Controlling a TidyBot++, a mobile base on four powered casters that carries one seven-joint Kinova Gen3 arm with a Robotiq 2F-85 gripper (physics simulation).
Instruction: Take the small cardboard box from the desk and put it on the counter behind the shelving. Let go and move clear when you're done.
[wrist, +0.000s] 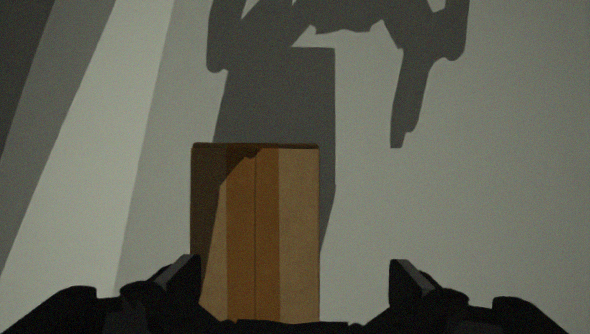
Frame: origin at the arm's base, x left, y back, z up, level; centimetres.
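Seen in the pictures: gripper, fingertip midpoint: (294, 278).
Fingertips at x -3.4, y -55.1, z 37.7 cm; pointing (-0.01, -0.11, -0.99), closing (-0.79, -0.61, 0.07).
A point is followed by its place in that frame.
The small cardboard box (255, 225) {y -55.8, x -0.5, z 37.4 cm}, brown with a darker tape strip along its middle, lies on the pale desk surface (475, 200) {y -65.0, x -10.6, z 32.4 cm} at the lower middle of the wrist view. My gripper (294, 278) {y -55.1, x -3.4, z 37.7 cm} is open above it, one finger on each side of the view. The box is left of the middle between the fingers; the left fingertip overlaps the box's left edge in the view, and there is a wide gap from the box's right side to the right fingertip. The near end of the box is hidden by the gripper body. The counter and the shelving do not show.
Dark shadows of the arm and gripper fall on the surface beyond the box and to its right. Slanting light and dark bands cross the surface at the left. A darker area shows in the upper left corner.
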